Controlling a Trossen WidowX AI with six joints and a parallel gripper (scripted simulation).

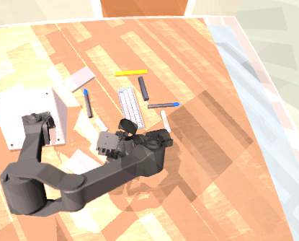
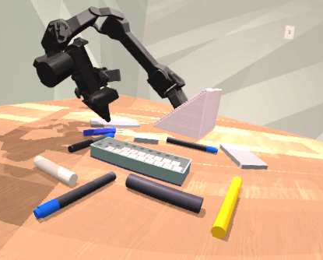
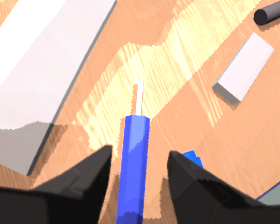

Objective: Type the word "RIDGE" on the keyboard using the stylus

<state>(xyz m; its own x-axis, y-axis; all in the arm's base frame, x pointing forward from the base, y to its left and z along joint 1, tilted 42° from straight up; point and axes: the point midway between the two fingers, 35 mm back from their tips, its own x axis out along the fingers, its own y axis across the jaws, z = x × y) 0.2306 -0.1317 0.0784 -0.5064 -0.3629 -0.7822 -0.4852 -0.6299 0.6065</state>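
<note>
Now: the blue stylus 3 cm below my gripper tip, 1 cm to the left of it and 1 cm behind it. From my gripper tip the other things lie so: dark cylinder 25 cm to the left, 18 cm ahead, 3 cm below; white cylinder 23 cm ahead, 7 cm to the left, 3 cm below; stylus tip 4 cm behind, 3 cm below, 2 cm to the left.
</note>
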